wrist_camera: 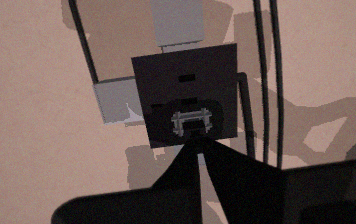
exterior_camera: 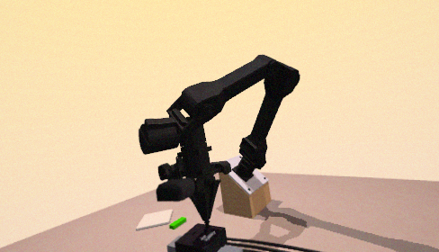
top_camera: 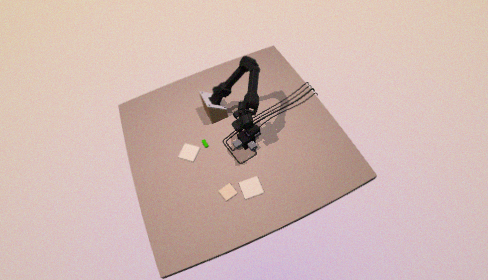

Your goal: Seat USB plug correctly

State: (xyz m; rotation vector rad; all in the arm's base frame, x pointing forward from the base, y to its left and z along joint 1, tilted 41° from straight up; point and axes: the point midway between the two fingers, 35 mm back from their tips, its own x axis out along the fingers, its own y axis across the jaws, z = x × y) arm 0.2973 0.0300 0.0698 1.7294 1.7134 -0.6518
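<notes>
My gripper tip is now 20 mm above the dark USB plug. The rest, counted from my gripper tip: small green piece (130 mm behind, 240 mm to the right, 100 mm below).
</notes>
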